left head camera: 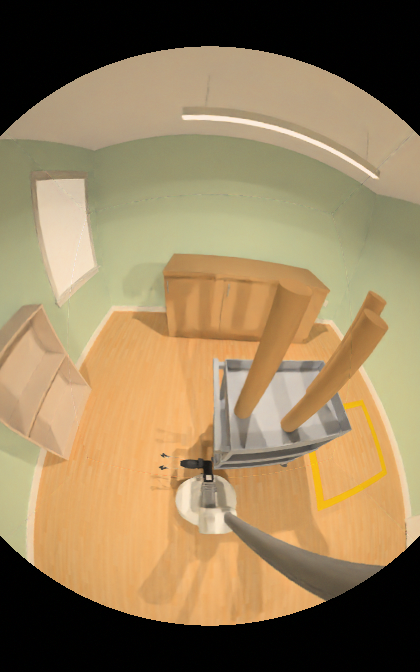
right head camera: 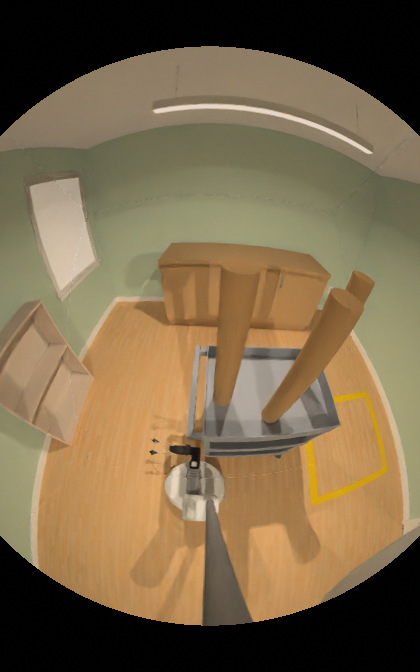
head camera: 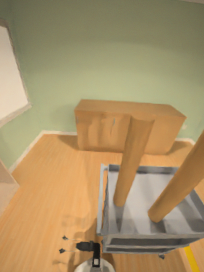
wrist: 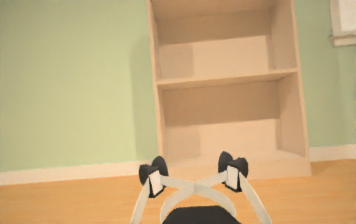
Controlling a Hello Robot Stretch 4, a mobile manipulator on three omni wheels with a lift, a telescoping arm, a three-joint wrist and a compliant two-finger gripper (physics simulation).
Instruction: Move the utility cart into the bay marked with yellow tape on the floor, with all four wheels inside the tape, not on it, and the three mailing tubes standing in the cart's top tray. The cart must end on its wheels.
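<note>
The grey utility cart [head camera: 150,187] [left head camera: 275,400] [right head camera: 255,390] is upright, its handle on the left side. Three brown mailing tubes stand leaning in its top tray: one at left [head camera: 131,165] [left head camera: 275,345] [right head camera: 234,330], one at right [head camera: 180,185] [left head camera: 340,370] [right head camera: 320,345], and one partly hidden behind it [left head camera: 377,297] [right head camera: 362,285]. The yellow tape [head camera: 192,259] [left head camera: 316,482] [right head camera: 312,475] lies right of the cart, which hides part of it. A visible near wheel is left of the tape; other wheels are hidden. My gripper [head camera: 63,244] [left head camera: 164,461] [right head camera: 154,446] [wrist: 192,166] is open, empty, left of the cart, pointing away.
My wrist is close to the cart's near left corner. A wooden cabinet [head camera: 102,132] [left head camera: 195,305] [right head camera: 187,295] stands against the back wall. A beige bookshelf [left head camera: 50,372] [right head camera: 52,362] [wrist: 227,79] stands at the left wall, ahead of the gripper.
</note>
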